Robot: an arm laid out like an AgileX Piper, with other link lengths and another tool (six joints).
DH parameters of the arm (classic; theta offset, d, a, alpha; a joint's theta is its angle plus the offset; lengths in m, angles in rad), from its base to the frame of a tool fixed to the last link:
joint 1: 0 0.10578 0 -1.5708
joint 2: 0.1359 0 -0.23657 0
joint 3: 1.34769 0 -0.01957 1.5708
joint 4: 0 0.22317 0 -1.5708
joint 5: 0 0 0 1.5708
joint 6: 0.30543 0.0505 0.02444 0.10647
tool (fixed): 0 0.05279 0 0
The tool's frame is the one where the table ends.
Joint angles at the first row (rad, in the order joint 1, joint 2, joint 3, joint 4, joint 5, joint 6):
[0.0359 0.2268 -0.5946 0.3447 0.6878 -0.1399]
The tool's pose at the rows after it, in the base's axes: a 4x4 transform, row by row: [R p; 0 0 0 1], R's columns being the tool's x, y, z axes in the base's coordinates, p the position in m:
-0.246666, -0.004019, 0.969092, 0.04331; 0.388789, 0.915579, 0.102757, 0.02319; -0.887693, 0.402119, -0.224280, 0.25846; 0, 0, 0, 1
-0.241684, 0.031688, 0.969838, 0.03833; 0.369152, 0.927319, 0.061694, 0.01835; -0.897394, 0.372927, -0.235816, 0.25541; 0, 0, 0, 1
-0.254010, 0.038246, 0.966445, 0.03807; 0.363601, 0.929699, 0.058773, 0.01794; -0.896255, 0.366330, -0.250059, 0.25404; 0, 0, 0, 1
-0.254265, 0.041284, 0.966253, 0.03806; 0.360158, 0.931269, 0.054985, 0.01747; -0.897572, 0.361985, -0.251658, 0.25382; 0, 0, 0, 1
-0.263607, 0.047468, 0.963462, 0.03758; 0.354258, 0.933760, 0.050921, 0.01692; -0.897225, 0.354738, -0.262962, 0.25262; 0, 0, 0, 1
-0.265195, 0.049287, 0.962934, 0.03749; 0.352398, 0.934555, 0.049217, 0.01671; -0.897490, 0.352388, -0.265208, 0.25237; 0, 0, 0, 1
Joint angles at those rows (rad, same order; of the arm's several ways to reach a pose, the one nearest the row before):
[0.0359 0.1197 -0.5946 0.2414 0.7607 -0.0673]
[0.0359 0.0921 -0.5946 0.1761 0.7953 -0.0390]
[0.0358 0.0939 -0.5947 0.1703 0.8081 -0.0390]
[0.0359 0.0939 -0.5947 0.1649 0.8097 -0.0389]
[0.0359 0.0939 -0.5946 0.1580 0.8214 -0.0389]
[0.0358 0.0939 -0.5946 0.1556 0.8238 -0.0390]

